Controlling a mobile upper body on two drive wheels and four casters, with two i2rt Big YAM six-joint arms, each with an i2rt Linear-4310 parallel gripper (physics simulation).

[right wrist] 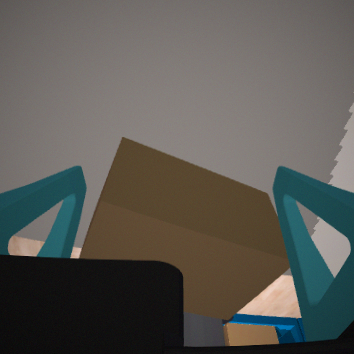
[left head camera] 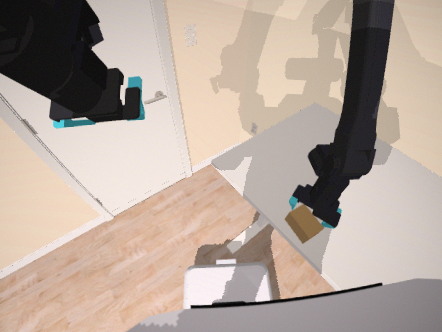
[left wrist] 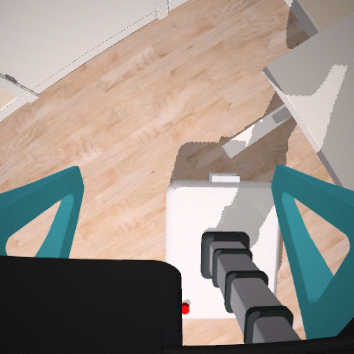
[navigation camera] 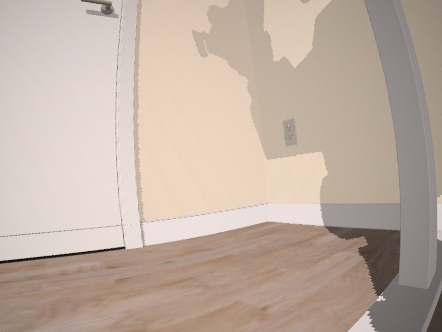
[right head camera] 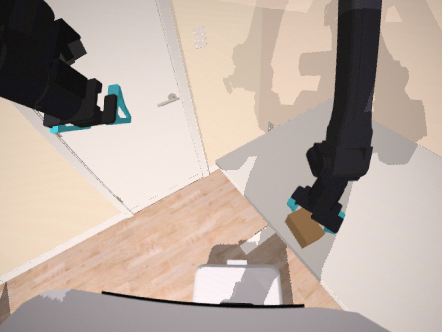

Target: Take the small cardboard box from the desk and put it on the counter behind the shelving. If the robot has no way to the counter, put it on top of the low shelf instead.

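Frame: origin at the left arm's base, x left, y down, z back, level; metres.
Where they show: left gripper, fingertip midpoint: [left head camera: 119, 118] [left wrist: 177, 175] [right head camera: 109, 122]; right gripper, fingertip midpoint: [right wrist: 178, 176] [left head camera: 306, 216] [right head camera: 308, 220].
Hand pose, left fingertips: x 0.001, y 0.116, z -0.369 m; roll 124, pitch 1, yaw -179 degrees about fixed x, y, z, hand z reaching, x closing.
After its pixels a point has its place.
The small brown cardboard box [left head camera: 305, 225] {x -0.424, y 0.410, z -0.264 m} [right head camera: 305, 229] {x -0.427, y 0.410, z -0.264 m} [right wrist: 185, 220] {x -0.456, y 0.414, z -0.302 m} sits near the edge of the grey desk [left head camera: 270, 175] {x -0.378, y 0.460, z -0.482 m} [right head camera: 275, 172] {x -0.385, y 0.460, z -0.497 m} [left wrist: 295, 70] {x -0.217, y 0.460, z -0.560 m} [right wrist: 175, 75] {x -0.482, y 0.460, z -0.338 m}. My right gripper [left head camera: 312, 212] {x -0.454, y 0.443, z -0.304 m} [right head camera: 313, 215] {x -0.454, y 0.443, z -0.304 m} [right wrist: 178, 176] {x -0.454, y 0.443, z -0.304 m} is open at the box. In the right wrist view the box lies between the spread teal fingers, turned at an angle, with its right side close to the right-hand finger and a gap at the left; contact is unclear. My left gripper [left head camera: 100, 122] [right head camera: 91, 126] [left wrist: 177, 175] {x 0.001, y 0.116, z -0.369 m} is open and empty, away from the desk. The counter, shelving and low shelf do not show.
The white base [left head camera: 210, 285] {x -0.124, y 1.150, z -0.198 m} [right head camera: 215, 285] {x -0.099, y 1.150, z -0.194 m} [left wrist: 195, 210] {x -0.094, y 1.150, z -0.195 m} stands on the wood floor beside the desk. A white door [left head camera: 145, 150] {x 0.338, y 0.864, z -1.048 m} [navigation camera: 60, 125] {x 0.285, y 0.975, z -1.083 m} is at the left. A grey upright [navigation camera: 417, 150] {x -0.524, y 1.168, z -0.642 m} stands at the right. A blue container [right wrist: 265, 318] {x 0.392, y 1.381, z 1.816 m} shows low in the right wrist view.
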